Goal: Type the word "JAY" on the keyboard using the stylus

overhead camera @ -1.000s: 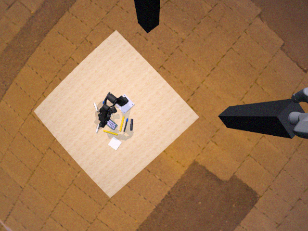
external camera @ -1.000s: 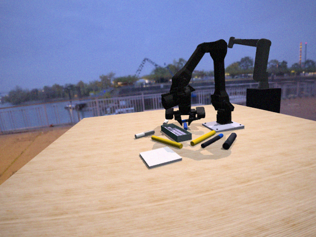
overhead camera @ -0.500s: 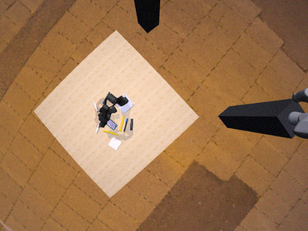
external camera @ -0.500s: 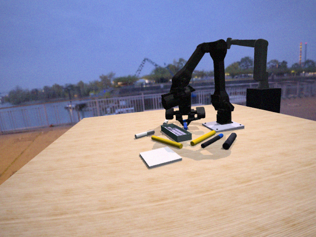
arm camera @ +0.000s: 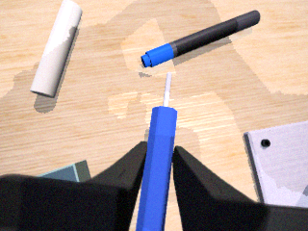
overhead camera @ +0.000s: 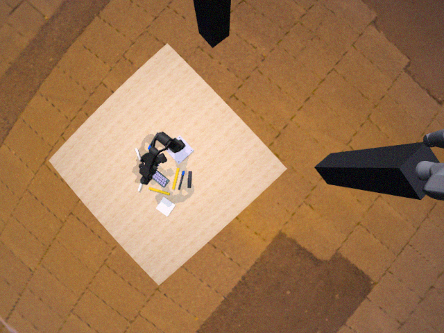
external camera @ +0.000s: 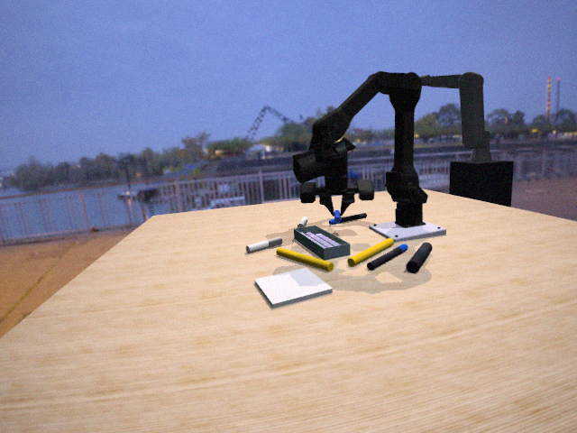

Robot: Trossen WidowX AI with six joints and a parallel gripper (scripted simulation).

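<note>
Now: gripper tip 1 cm past the grey stylus tip and 5 cm to the left of it. From my gripper tip the other things lie so: white flat pad (17 cm ahead, 32 cm to the left, 4 cm below); blue stylus (1 cm to the right); black cylinder (10 cm behind, 28 cm to the left, 4 cm below).
</note>
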